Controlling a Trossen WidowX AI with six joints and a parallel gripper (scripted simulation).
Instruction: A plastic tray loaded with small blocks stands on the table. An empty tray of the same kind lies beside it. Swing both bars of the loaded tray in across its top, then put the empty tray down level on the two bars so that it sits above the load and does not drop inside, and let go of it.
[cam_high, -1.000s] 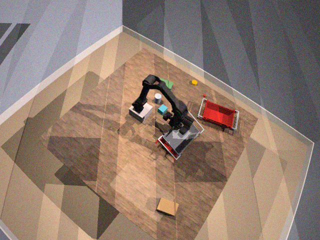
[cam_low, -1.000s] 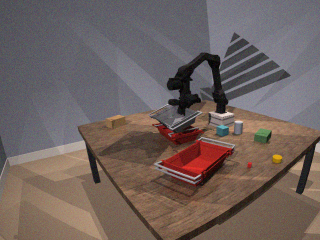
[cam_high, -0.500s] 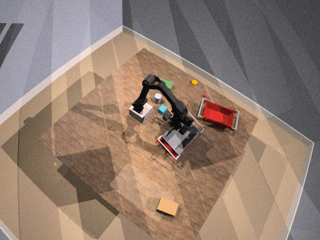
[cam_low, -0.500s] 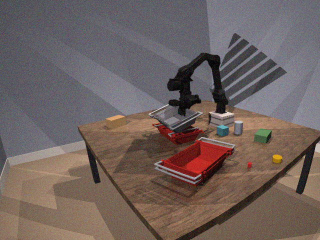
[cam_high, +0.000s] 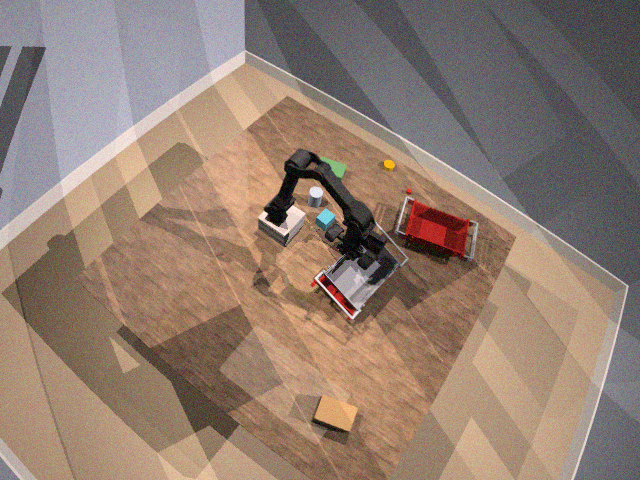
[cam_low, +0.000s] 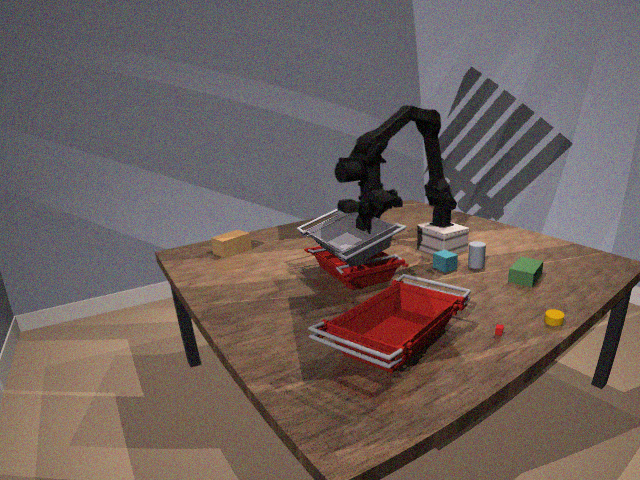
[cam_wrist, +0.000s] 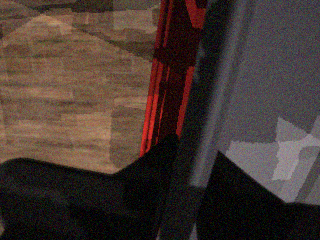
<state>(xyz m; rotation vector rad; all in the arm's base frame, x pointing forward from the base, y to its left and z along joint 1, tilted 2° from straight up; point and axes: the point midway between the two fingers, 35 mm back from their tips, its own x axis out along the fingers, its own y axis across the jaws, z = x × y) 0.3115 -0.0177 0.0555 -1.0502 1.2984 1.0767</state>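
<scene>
Now: gripper tip 70 mm short of the grey tray, 10 mm to the left of it and 10 mm below it. The rest, counted from my gripper tip: teal cube: 170 mm behind, 150 mm to the left, 90 mm below; green block: 280 mm behind, 390 mm to the left, 90 mm below; grey cylinder: 250 mm behind, 210 mm to the left, 80 mm below.
</scene>
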